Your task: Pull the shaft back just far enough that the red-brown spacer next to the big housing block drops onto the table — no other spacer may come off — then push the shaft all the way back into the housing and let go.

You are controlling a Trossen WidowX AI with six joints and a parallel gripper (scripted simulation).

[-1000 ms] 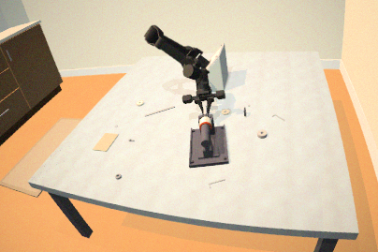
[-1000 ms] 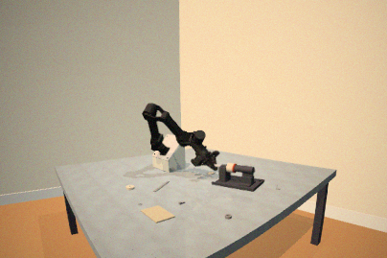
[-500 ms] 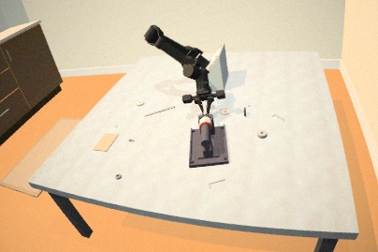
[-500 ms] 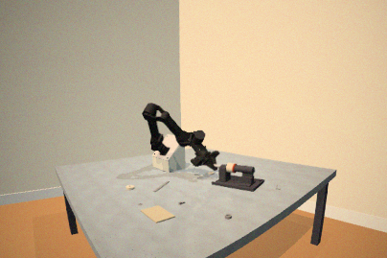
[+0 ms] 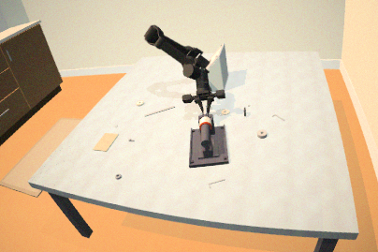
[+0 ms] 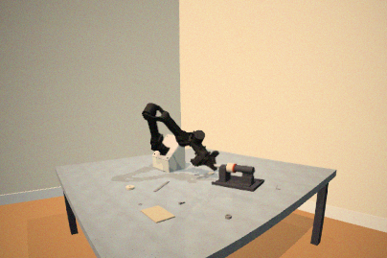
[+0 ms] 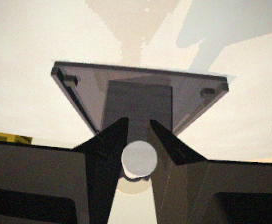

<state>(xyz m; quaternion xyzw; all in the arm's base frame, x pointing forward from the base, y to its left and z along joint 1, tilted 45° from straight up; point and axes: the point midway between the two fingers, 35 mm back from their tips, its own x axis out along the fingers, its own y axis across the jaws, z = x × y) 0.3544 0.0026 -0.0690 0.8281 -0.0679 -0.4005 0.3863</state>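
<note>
The pale spacer is 9 cm ahead of my gripper tip, 2 cm to the left of it and 2 cm above it. Also, from my gripper tip: tan card 13 cm ahead, 46 cm to the right, 5 cm below; thin rod 12 cm behind, 27 cm to the right, 5 cm below; white spacer 10 cm ahead, 2 cm to the left, 2 cm above.
</note>
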